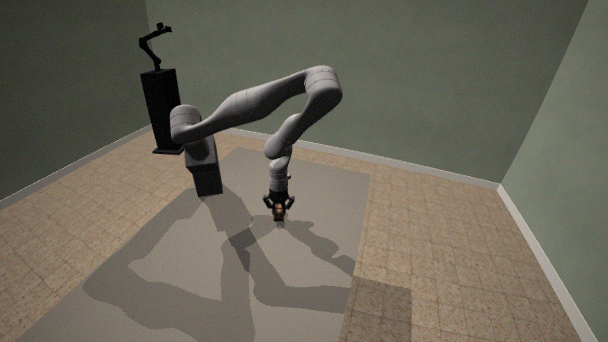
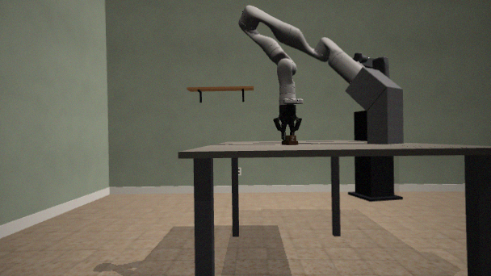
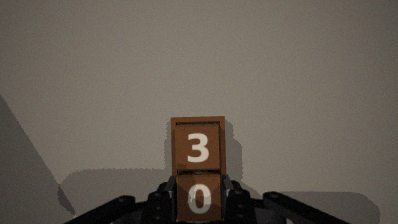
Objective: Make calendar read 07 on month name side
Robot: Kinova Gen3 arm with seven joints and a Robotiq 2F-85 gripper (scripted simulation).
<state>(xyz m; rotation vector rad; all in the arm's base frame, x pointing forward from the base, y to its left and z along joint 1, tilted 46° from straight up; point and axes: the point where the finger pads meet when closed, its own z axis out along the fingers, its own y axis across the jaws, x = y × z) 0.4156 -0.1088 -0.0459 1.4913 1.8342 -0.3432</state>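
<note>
The calendar tray is 2 cm to the left of my hand and 3 cm below it.
</note>
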